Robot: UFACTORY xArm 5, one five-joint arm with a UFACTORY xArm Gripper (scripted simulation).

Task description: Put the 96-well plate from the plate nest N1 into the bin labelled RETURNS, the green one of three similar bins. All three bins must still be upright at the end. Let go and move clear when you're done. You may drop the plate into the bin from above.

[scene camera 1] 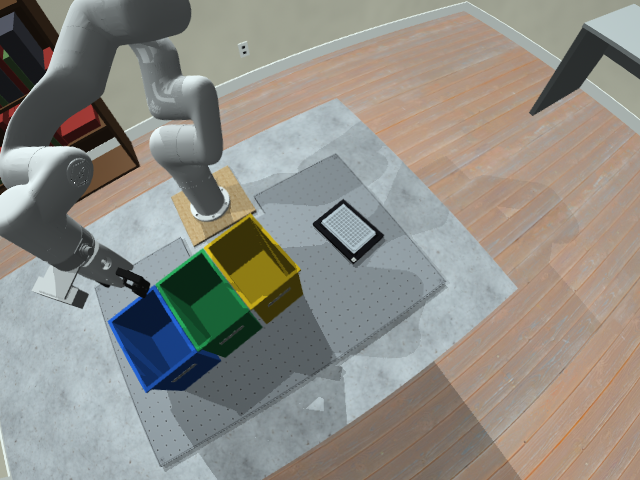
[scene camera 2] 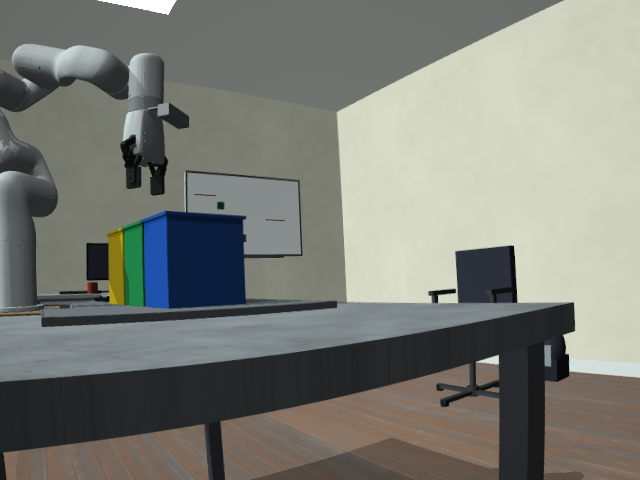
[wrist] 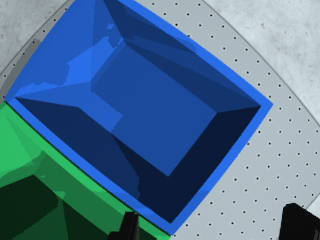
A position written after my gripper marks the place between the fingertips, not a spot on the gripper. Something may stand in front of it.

I see my gripper (scene camera 2: pixel 146 191), a green bin (scene camera 1: pixel 199 297), a white 96-well plate (scene camera 1: pixel 344 232), a blue bin (scene camera 2: pixel 191 259) and a yellow bin (scene camera 1: pixel 253 260).
The green bin shows as well in scene camera 2 (scene camera 2: pixel 133 233) and in the wrist view (wrist: pixel 45 193). The blue bin also shows in scene camera 1 (scene camera 1: pixel 147 335) and in the wrist view (wrist: pixel 147 112). The yellow bin also shows in scene camera 2 (scene camera 2: pixel 115 238). The wrist view does not show the white 96-well plate: it is out of frame.
